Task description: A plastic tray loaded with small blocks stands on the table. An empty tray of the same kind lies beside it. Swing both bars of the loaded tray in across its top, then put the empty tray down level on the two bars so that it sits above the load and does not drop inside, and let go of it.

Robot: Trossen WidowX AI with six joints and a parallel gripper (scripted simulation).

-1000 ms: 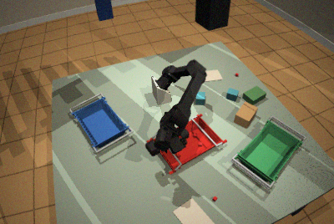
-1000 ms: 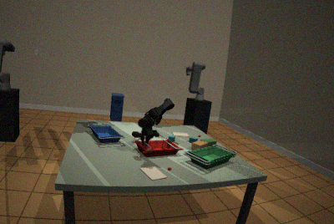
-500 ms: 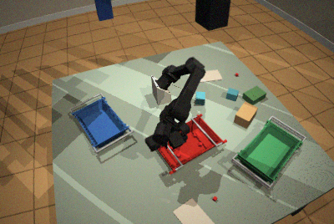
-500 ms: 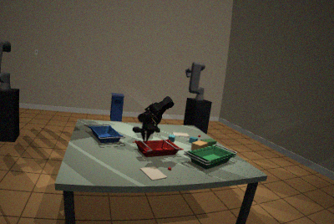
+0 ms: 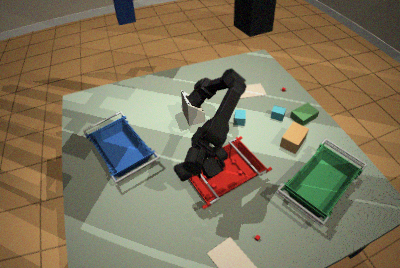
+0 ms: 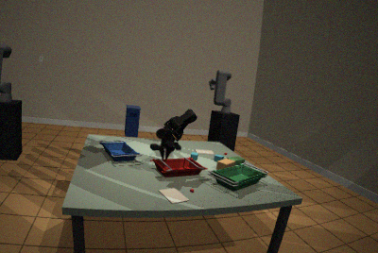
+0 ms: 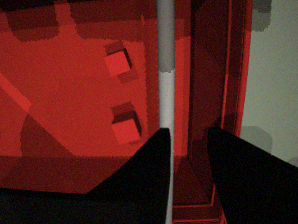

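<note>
The blue tray lies 34 cm behind my gripper tip, 23 cm to the right of it and 4 cm below it. Also, from my gripper tip: green block (63 cm to the left, 11 cm behind, 7 cm below); then orange block (47 cm to the left, 6 cm below, 1 cm behind).
</note>
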